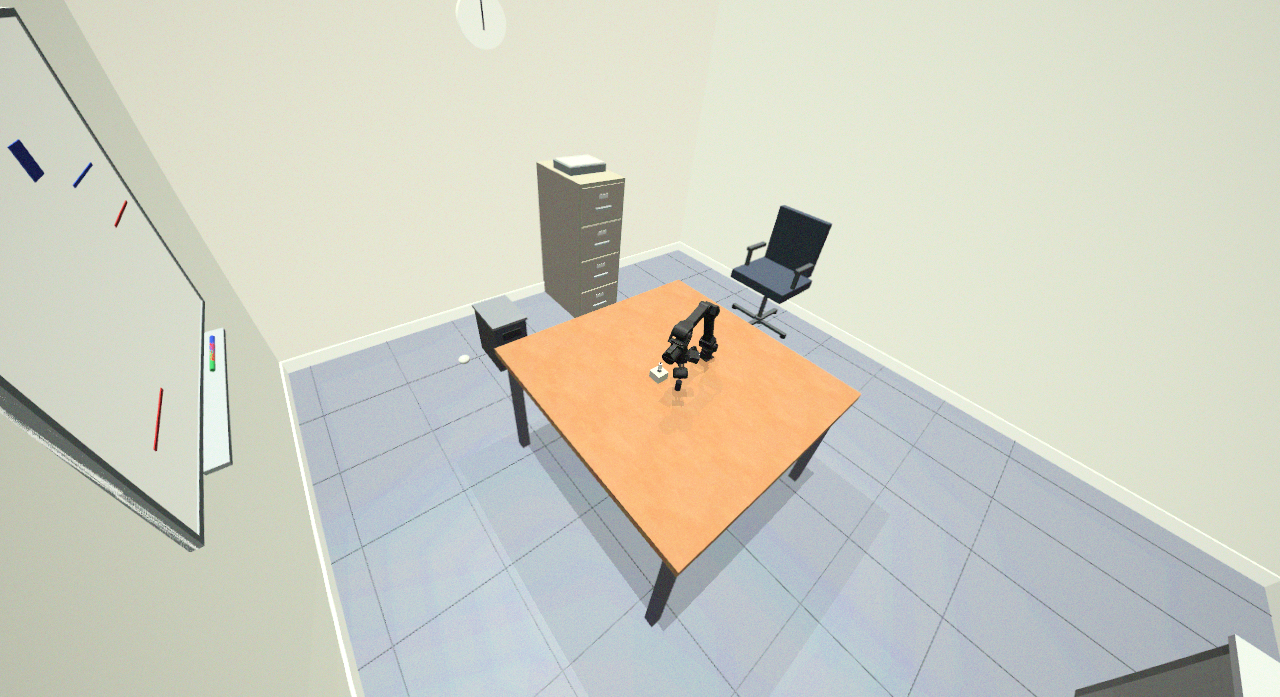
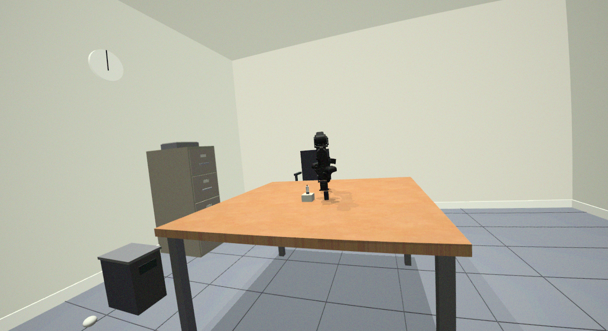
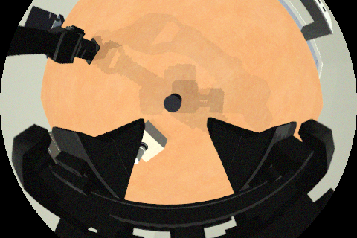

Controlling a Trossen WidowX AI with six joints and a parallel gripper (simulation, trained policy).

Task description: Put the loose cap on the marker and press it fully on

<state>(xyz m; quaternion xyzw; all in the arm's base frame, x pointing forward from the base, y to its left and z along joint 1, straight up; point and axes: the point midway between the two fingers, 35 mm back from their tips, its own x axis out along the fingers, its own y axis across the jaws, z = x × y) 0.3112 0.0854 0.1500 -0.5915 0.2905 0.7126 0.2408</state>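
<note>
Right now my gripper tip is 10 mm past the black cap and 90 mm above it. The rest, counted from my gripper tip: holder block: 10 mm ahead, 110 mm to the right, 100 mm below.
</note>
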